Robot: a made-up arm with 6 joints. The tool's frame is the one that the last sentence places.
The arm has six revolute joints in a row. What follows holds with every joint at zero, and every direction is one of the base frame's. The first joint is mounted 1.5 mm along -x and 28.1 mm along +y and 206.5 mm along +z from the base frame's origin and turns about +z. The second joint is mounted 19.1 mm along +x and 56 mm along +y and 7.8 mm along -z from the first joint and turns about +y. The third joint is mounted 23 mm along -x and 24 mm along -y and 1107.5 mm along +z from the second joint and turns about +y. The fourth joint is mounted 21 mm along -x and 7.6 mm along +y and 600.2 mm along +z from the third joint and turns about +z. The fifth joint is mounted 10.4 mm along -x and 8.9 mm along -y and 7 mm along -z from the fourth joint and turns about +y. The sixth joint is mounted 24.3 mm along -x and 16.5 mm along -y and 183 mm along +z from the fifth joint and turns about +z. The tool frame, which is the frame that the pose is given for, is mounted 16.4 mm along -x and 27.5 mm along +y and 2.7 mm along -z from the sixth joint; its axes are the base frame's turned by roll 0.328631, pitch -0.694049 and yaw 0.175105 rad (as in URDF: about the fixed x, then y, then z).
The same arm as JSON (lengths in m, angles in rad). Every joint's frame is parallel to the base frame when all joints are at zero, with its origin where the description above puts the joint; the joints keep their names.
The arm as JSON. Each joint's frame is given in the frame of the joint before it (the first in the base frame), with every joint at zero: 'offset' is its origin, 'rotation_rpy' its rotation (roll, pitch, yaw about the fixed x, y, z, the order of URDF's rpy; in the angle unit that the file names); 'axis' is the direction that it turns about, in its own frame. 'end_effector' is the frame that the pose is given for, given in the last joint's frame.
{
  "length_unit": "m",
  "angle_unit": "rad",
  "chain": [
    {
      "id": "joint 1",
      "offset": [
        -0.0015,
        0.0281,
        0.2065
      ],
      "rotation_rpy": [
        0.0,
        0.0,
        0.0
      ],
      "axis": [
        0.0,
        0.0,
        1.0
      ]
    },
    {
      "id": "joint 2",
      "offset": [
        0.0191,
        0.056,
        -0.0078
      ],
      "rotation_rpy": [
        0.0,
        0.0,
        0.0
      ],
      "axis": [
        0.0,
        1.0,
        0.0
      ]
    },
    {
      "id": "joint 3",
      "offset": [
        -0.023,
        -0.024,
        1.1075
      ],
      "rotation_rpy": [
        0.0,
        0.0,
        0.0
      ],
      "axis": [
        0.0,
        1.0,
        0.0
      ]
    },
    {
      "id": "joint 4",
      "offset": [
        -0.021,
        0.0076,
        0.6002
      ],
      "rotation_rpy": [
        0.0,
        0.0,
        0.0
      ],
      "axis": [
        0.0,
        0.0,
        1.0
      ]
    },
    {
      "id": "joint 5",
      "offset": [
        -0.0104,
        -0.0089,
        -0.007
      ],
      "rotation_rpy": [
        0.0,
        0.0,
        0.0
      ],
      "axis": [
        0.0,
        1.0,
        0.0
      ]
    },
    {
      "id": "joint 6",
      "offset": [
        -0.0243,
        -0.0165,
        0.183
      ],
      "rotation_rpy": [
        0.0,
        0.0,
        0.0
      ],
      "axis": [
        0.0,
        0.0,
        1.0
      ]
    }
  ],
  "end_effector": {
    "offset": [
      -0.0164,
      0.0275,
      -0.0027
    ],
    "rotation_rpy": [
      0.3286,
      -0.694,
      0.1751
    ]
  }
}

